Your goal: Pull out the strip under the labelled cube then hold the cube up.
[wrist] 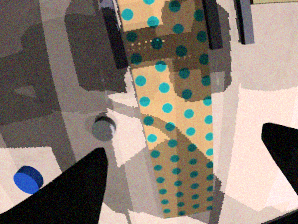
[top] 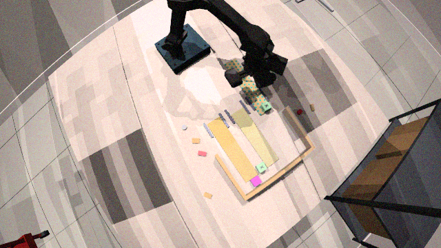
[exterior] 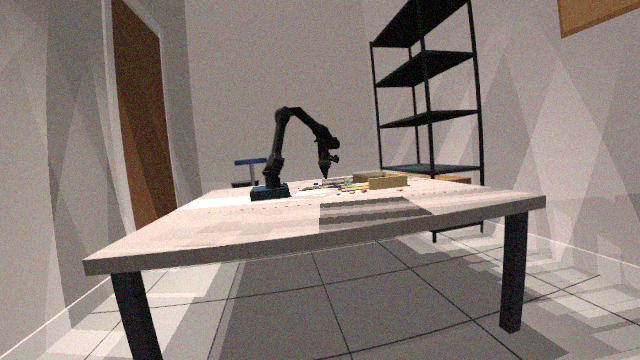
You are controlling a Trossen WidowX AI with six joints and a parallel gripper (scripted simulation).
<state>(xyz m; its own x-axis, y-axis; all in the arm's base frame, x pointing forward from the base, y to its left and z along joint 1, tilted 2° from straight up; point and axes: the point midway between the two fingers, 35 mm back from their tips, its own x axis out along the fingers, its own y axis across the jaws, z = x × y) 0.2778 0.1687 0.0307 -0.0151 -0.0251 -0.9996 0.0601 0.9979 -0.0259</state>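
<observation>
The dotted strip lies 5 cm below my gripper tip. The rest, counted from my gripper tip: blue ball (5 cm behind, 16 cm to the left, 5 cm below); then red peg (21 cm ahead, 11 cm to the left, 4 cm below); then tan chip (23 cm ahead, 18 cm to the left, 5 cm below).
</observation>
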